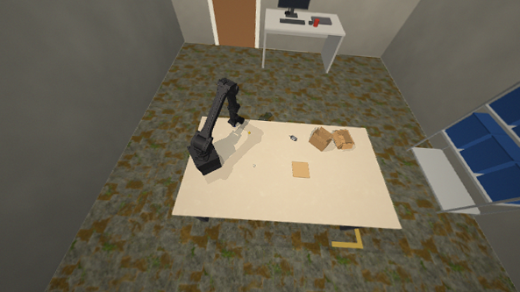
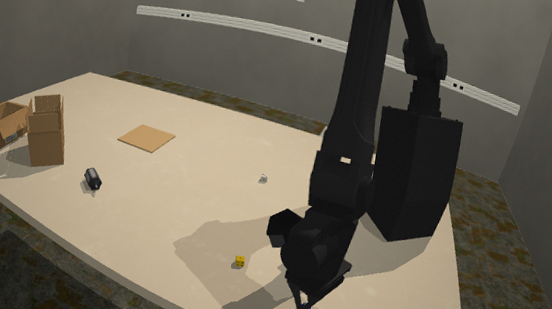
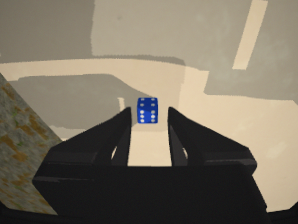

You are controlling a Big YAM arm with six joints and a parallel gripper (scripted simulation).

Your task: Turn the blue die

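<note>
Now: the blue die 1 cm below my hand. The rest, counted from my hand: mat (63 cm ahead, 38 cm to the right, 2 cm below); then yellow die (15 cm ahead, 6 cm to the right, 1 cm below); then white die (24 cm ahead, 39 cm to the right, 1 cm below).
</note>
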